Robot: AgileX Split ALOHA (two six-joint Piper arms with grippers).
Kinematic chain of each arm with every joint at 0, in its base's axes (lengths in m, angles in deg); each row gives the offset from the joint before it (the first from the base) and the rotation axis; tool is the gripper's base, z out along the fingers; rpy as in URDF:
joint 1: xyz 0 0 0.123 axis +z
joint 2: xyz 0 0 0 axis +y
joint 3: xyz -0.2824 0 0.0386 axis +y
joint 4: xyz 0.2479 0 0.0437 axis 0.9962 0 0.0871
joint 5: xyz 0 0 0 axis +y
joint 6: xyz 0.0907 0 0.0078 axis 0.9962 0 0.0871
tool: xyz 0 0 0 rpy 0 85 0
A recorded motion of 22 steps. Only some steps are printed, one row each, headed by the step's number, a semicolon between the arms.
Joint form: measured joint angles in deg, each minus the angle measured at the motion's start. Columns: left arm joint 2, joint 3, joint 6, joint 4, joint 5, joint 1; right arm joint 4, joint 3, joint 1, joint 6, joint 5, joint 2.
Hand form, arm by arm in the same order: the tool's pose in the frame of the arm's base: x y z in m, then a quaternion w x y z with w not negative. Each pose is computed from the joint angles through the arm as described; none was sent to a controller.
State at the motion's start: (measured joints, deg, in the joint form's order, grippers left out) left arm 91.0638 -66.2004 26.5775 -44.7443 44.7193 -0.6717; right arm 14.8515 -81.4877 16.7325 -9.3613 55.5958 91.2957
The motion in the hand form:
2: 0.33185 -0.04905 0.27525 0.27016 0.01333 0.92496 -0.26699; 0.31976 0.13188 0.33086 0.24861 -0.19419 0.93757 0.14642
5: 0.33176 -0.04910 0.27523 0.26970 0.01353 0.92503 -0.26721; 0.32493 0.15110 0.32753 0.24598 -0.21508 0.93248 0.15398
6: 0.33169 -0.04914 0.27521 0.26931 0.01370 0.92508 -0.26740; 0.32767 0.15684 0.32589 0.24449 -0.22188 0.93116 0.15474
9: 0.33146 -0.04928 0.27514 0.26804 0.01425 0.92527 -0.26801; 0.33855 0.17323 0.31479 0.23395 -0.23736 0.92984 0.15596
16: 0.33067 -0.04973 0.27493 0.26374 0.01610 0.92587 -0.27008; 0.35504 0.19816 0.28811 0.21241 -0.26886 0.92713 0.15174
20: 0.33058 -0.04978 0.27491 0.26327 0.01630 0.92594 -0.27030; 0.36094 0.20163 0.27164 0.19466 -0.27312 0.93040 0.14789
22: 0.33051 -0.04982 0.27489 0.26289 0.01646 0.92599 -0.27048; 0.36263 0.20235 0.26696 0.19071 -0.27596 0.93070 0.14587
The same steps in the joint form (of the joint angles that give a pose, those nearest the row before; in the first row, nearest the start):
2: 0.00 0.00 0.00 0.00 0.00 0.00; 0.42 -0.94 2.41 -0.23 -0.38 0.50
5: 0.00 0.00 0.00 0.00 0.06 0.00; 0.73 -3.20 5.00 -0.40 -0.74 3.02
6: 0.00 0.00 0.00 0.00 0.12 0.00; 0.69 -4.14 5.69 -0.54 -0.74 4.06
9: 0.00 0.00 0.00 0.00 0.29 0.00; 0.69 -6.79 7.36 -0.87 -0.88 7.91
16: 0.00 0.00 0.00 0.00 0.88 0.00; 0.56 -10.23 9.67 -2.65 -1.41 14.42
20: 0.00 0.00 0.00 0.00 0.95 0.00; 0.62 -10.34 9.73 -3.27 -1.47 16.81
22: 0.00 0.00 0.00 0.00 1.00 0.00; 0.56 -10.34 9.72 -3.65 -1.59 17.47

